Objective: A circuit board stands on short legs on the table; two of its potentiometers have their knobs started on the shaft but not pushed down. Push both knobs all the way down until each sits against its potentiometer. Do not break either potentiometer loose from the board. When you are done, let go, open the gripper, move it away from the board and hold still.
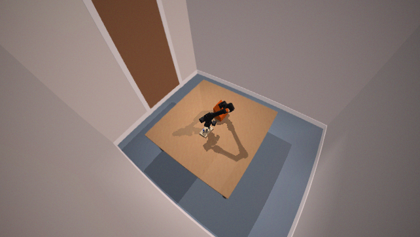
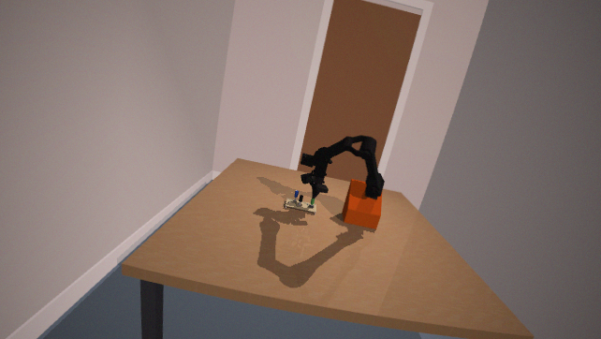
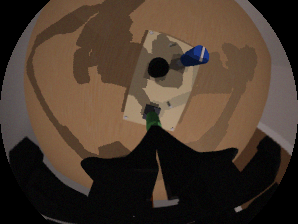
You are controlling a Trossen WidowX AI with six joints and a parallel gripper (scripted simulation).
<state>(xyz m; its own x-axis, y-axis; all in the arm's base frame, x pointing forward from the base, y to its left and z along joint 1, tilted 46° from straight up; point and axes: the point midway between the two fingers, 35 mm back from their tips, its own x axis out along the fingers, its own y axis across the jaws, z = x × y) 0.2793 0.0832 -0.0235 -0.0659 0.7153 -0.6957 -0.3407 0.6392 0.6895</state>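
My gripper tip is now 2 cm above the green knob. Round my gripper tip: blue knob (9 cm ahead, 1 cm to the right).
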